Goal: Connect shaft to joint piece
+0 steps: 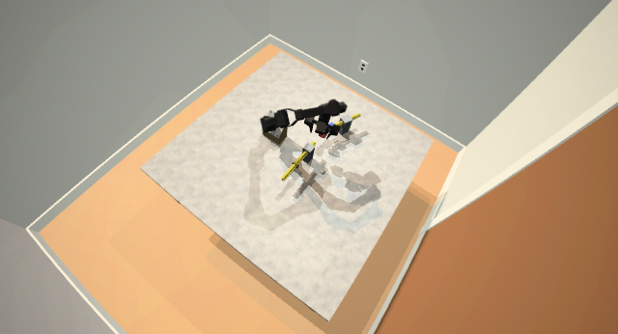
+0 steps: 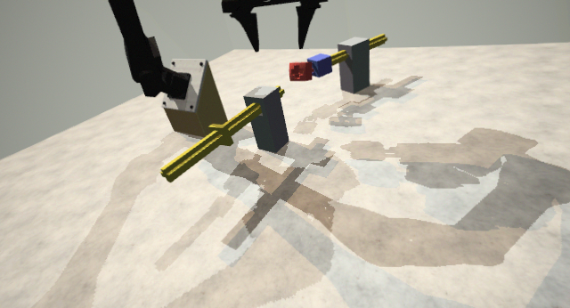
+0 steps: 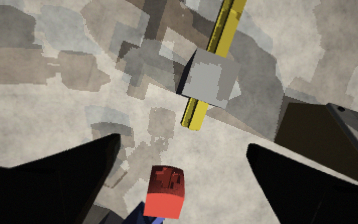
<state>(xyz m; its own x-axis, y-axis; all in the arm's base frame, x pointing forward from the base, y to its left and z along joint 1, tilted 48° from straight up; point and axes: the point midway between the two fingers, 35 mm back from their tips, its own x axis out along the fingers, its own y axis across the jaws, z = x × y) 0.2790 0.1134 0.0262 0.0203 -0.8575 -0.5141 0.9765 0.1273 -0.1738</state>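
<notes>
My gripper tip is now 90 mm to the right of the red joint piece, 80 mm above it and 10 mm past it.
</notes>
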